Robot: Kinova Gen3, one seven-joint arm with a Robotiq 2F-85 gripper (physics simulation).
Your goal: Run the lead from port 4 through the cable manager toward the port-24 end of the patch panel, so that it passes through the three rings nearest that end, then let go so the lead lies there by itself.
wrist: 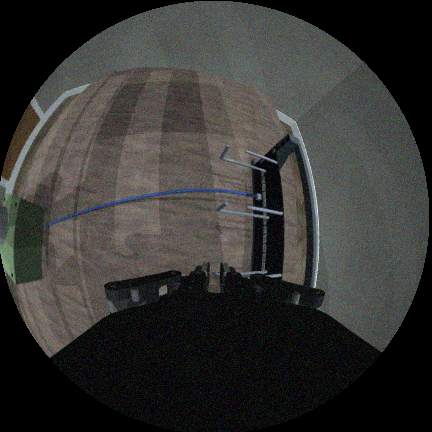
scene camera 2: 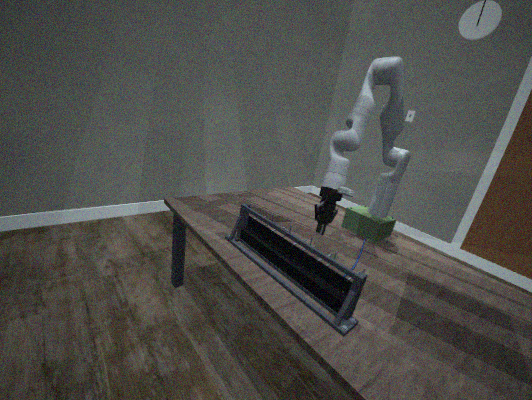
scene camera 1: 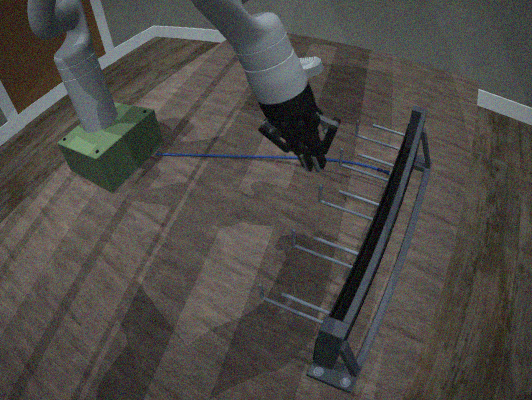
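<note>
The blue lead (scene camera 1: 225, 156) (scene camera 2: 358, 256) (wrist: 175, 192) runs from the green box side to a port near the far end of the black patch panel (scene camera 1: 377, 235) (scene camera 2: 295, 267) (wrist: 273, 240) in scene camera 1. In the wrist view it meets the panel between the first two rings. My gripper (scene camera 1: 313, 168) (scene camera 2: 320, 232) (wrist: 214, 270) is shut, fingertips close together, with no lead between them. It is above the table in front of the panel, apart from the lead in the wrist view. The three rings nearest the port-24 end (scene camera 1: 345, 211) (scene camera 1: 322, 255) (scene camera 1: 292, 302) hold no lead.
The other rings (scene camera 1: 372, 172) (scene camera 1: 377, 142) stand out from the panel's far part, near my fingers. The green box (scene camera 1: 135, 145) (scene camera 2: 382, 230) (wrist: 29, 242) carries the arm's base. The table edge (scene camera 2: 280, 307) runs behind the panel.
</note>
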